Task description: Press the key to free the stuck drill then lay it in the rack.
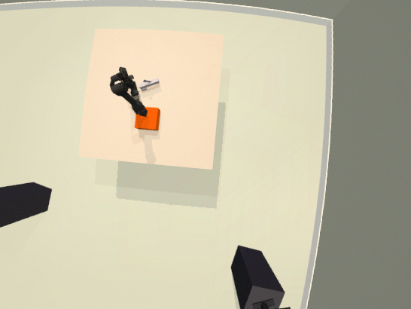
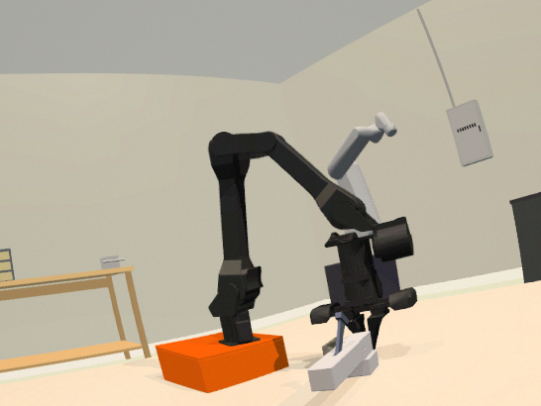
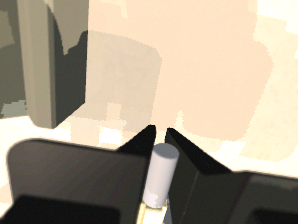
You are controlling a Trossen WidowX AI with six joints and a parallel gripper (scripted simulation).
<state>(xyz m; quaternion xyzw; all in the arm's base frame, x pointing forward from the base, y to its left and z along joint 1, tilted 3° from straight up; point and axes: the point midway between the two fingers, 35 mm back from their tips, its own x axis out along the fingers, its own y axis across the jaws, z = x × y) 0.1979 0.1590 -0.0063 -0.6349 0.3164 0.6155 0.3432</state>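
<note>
The drill lies 50 mm to the right of my gripper tip, 30 mm ahead of it and 30 mm above it. Also, from my gripper tip: blue key (110 mm to the right, 80 mm ahead, 70 mm above); rack (80 mm behind, 10 mm to the right).
</note>
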